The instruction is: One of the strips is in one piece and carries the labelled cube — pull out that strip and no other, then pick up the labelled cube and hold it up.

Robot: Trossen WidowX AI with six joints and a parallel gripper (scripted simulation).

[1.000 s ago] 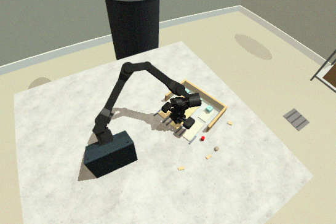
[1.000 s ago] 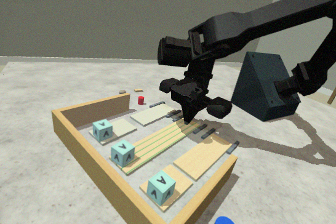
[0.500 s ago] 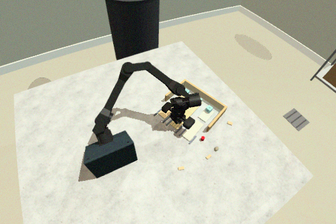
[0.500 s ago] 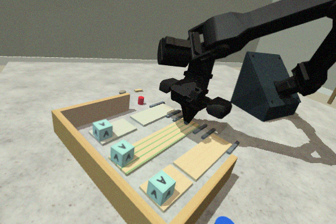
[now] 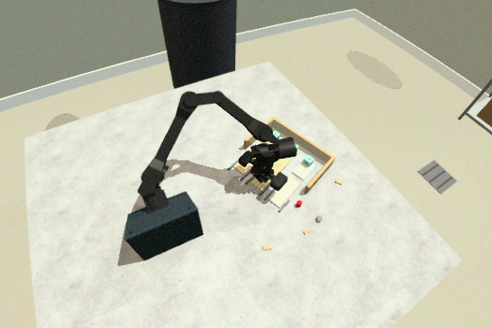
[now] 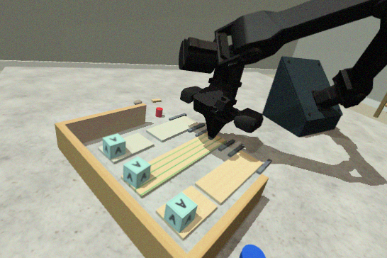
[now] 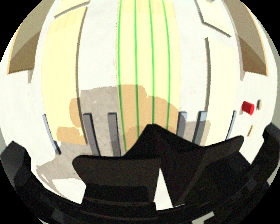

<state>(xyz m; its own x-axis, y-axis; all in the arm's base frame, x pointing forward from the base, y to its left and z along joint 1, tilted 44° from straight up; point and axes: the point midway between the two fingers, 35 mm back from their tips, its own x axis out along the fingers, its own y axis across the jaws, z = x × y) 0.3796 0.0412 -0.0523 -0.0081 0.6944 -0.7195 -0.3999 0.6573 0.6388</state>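
My gripper tip is now 9 cm short of the striped strip and 4 cm to the right of it. From my gripper tip the other things lie so: pebble: 22 cm to the right, 12 cm ahead; then red cylinder: 14 cm to the right, 8 cm ahead, 1 cm above; then blue disc: 25 cm to the left, 9 cm ahead.
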